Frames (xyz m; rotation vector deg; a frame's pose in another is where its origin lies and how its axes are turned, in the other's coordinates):
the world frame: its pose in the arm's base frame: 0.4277 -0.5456 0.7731 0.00 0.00 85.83
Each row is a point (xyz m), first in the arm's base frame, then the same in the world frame.
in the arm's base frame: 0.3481 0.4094 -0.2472
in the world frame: 0.9467 0.1488 -1.0203
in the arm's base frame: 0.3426 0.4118 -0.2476
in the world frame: 0.9487 0.1545 -1.0207
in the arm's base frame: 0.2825 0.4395 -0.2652
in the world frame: 0.9719 0.2164 -1.0383
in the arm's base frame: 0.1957 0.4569 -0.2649
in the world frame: 0.9830 0.3043 -1.0380
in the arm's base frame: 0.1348 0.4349 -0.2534
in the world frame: 0.9566 0.3634 -1.0265
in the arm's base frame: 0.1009 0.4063 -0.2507
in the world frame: 0.9256 0.3952 -1.0238
